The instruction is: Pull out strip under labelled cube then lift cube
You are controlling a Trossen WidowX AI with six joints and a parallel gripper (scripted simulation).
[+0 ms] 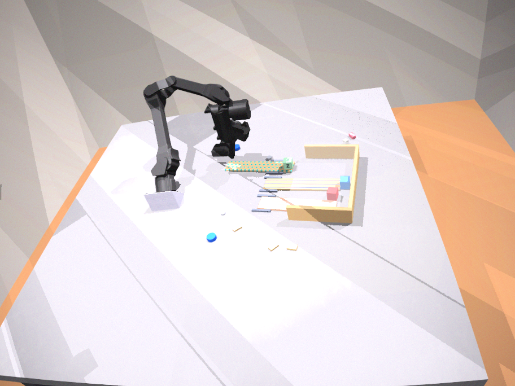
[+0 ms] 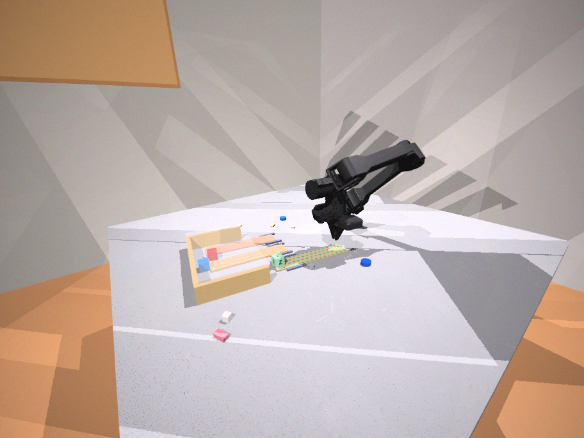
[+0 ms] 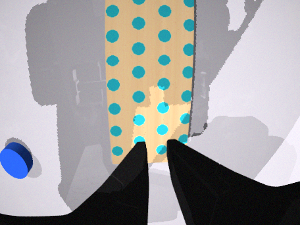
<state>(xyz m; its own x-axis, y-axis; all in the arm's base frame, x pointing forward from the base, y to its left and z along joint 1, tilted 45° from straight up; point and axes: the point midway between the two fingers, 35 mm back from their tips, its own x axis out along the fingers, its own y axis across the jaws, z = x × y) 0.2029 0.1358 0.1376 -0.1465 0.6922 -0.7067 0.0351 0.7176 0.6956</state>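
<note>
Now: gripper tip 90 mm short of the teal dotted strip, 40 mm above it and 10 mm to the left of it. From my gripper tip the other things lie so: small white cube 400 mm ahead, 120 mm to the left, 40 mm below; then pink block 430 mm ahead, 160 mm to the left, 40 mm below.
</note>
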